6 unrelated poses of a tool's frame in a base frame.
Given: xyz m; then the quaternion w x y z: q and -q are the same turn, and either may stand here.
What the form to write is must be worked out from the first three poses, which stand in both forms.
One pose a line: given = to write
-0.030 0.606 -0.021 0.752 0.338 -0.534 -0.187 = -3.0 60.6 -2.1 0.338 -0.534 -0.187 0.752
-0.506 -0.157 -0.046 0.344 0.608 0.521 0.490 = -50.6 -15.7 -4.6 0.608 0.521 0.490 0.344
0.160 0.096 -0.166 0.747 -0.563 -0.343 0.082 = 16.0 9.6 -16.6 -0.563 -0.343 0.082 0.747
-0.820 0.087 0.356 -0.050 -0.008 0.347 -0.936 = -82.0 8.7 35.6 0.008 -0.347 0.936 0.050
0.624 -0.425 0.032 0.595 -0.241 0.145 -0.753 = 62.4 -42.5 3.2 -0.241 0.145 -0.753 0.595
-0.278 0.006 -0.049 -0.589 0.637 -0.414 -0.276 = -27.8 0.6 -4.9 -0.637 0.414 0.276 0.589
